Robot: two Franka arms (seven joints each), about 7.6 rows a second.
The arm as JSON. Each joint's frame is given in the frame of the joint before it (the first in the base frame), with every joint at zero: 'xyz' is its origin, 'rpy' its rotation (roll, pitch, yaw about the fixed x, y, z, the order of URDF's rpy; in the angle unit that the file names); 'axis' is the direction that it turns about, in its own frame. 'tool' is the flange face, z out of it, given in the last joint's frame.
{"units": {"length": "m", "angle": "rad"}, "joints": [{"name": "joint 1", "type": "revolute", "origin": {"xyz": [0.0, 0.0, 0.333], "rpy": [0.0, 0.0, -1.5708]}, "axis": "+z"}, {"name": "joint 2", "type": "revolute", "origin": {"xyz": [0.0, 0.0, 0.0], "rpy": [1.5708, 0.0, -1.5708]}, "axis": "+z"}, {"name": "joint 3", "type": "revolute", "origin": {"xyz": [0.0, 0.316, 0.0], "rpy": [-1.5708, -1.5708, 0.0]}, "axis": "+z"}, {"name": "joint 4", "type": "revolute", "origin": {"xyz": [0.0, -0.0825, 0.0], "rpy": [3.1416, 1.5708, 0.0]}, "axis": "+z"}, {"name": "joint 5", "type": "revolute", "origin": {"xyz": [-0.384, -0.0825, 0.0], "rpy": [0.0, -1.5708, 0.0]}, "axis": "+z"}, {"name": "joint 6", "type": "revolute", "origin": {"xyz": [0.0, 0.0, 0.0], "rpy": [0.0, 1.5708, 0.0]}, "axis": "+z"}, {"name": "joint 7", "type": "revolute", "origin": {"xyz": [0.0, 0.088, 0.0], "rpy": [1.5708, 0.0, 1.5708]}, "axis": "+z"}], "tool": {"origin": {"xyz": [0.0, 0.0, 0.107], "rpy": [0.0, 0.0, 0.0]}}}
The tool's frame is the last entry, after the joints.
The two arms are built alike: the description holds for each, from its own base.
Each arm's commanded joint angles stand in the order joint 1, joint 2, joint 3, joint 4, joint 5, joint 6, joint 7.
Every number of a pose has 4 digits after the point. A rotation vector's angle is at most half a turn.
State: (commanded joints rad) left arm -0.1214 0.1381 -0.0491 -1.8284 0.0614 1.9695 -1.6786; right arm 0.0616 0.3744 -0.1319 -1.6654 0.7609 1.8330 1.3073
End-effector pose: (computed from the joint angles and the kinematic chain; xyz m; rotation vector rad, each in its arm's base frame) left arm 0.5919 -0.0968 0.4562 -2.2942 -2.1049 -0.0650; right arm 0.6486 0.0188 0.3932 -1.7707 1.9269 0.7326
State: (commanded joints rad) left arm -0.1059 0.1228 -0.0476 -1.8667 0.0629 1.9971 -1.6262; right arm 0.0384 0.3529 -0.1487 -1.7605 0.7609 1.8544 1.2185
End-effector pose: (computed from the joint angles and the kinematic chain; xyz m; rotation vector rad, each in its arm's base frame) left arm 0.5875 -0.0861 0.4496 -2.3340 -2.0621 -0.0700; right arm 0.6291 -0.0081 0.3653 -1.7854 1.9189 0.7372
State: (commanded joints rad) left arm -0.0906 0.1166 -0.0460 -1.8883 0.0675 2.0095 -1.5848; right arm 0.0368 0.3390 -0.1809 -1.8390 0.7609 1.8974 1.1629
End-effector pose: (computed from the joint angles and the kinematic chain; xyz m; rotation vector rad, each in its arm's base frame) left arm 0.5855 -0.0756 0.4442 -2.3570 -2.0259 -0.0707; right arm 0.6130 -0.0312 0.3417 -1.7787 1.9427 0.7148
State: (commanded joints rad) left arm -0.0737 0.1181 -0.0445 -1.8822 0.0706 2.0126 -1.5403; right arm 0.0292 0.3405 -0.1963 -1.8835 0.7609 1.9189 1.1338
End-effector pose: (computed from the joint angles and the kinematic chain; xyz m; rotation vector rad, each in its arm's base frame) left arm 0.5884 -0.0649 0.4465 -2.3861 -1.9948 -0.0805; right arm 0.6022 -0.0461 0.3229 -1.7690 1.9665 0.7160
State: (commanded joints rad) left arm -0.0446 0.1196 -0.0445 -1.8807 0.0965 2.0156 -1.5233; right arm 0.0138 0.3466 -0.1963 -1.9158 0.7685 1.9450 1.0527
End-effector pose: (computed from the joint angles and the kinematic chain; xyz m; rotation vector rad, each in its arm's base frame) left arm 0.5910 -0.0463 0.4466 -2.3728 -1.9857 -0.1083; right arm 0.5948 -0.0569 0.3069 -1.8012 1.9247 0.6942
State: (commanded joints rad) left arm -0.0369 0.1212 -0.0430 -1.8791 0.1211 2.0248 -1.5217; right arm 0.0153 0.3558 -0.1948 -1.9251 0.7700 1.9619 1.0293
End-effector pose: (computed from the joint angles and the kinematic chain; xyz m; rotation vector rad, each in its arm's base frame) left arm 0.5931 -0.0397 0.4474 -2.3679 -1.9750 -0.1421; right arm 0.5935 -0.0565 0.2982 -1.8173 1.9147 0.6857
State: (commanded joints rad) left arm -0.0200 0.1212 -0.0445 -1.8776 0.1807 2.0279 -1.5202; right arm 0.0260 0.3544 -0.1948 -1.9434 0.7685 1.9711 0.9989
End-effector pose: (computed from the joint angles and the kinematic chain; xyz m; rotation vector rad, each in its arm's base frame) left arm 0.5946 -0.0273 0.4489 -2.3498 -1.9365 -0.2029; right arm 0.5893 -0.0508 0.2918 -1.8510 1.8872 0.6860
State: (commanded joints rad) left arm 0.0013 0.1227 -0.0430 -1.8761 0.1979 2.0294 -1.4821; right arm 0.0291 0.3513 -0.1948 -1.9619 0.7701 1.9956 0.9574
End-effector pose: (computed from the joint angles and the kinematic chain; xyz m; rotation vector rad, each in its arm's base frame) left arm 0.5958 -0.0129 0.4490 -2.3600 -1.9000 -0.2157; right arm 0.5862 -0.0509 0.2869 -1.8797 1.8579 0.6591
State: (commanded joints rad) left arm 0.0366 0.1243 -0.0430 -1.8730 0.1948 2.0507 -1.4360; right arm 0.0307 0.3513 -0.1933 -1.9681 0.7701 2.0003 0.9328
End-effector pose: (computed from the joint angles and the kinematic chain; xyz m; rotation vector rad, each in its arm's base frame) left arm 0.5988 0.0075 0.4514 -2.3790 -1.8936 -0.2322; right arm 0.5848 -0.0495 0.2846 -1.9007 1.8341 0.6532
